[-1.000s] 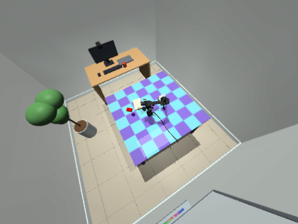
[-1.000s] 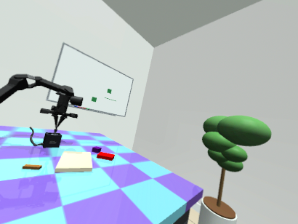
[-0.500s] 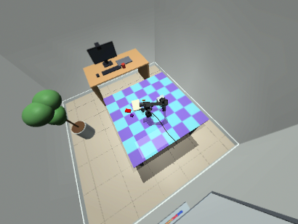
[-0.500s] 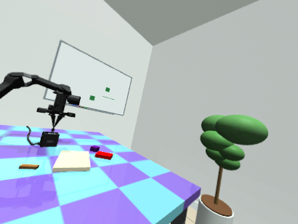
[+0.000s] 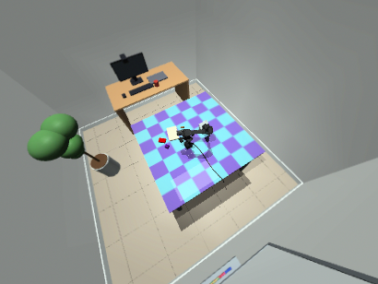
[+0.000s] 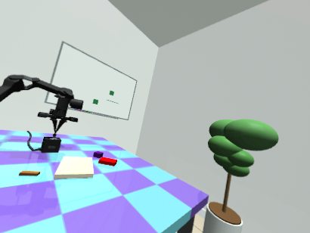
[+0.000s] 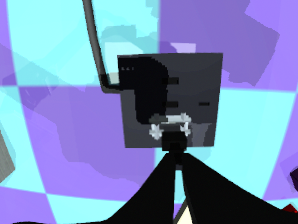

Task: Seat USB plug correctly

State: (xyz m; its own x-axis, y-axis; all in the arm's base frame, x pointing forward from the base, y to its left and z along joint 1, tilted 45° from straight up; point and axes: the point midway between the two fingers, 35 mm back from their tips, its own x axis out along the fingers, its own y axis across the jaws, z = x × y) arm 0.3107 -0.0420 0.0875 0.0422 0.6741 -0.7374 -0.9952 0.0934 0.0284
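Now: the USB plug 2 cm below my gripper tip. Also, from my gripper tip: small purple block (22 cm ahead, 14 cm to the right, 11 cm below); then white flat block (5 cm ahead, 27 cm to the right, 11 cm below); then thin orange piece (11 cm behind, 27 cm to the right, 11 cm below).
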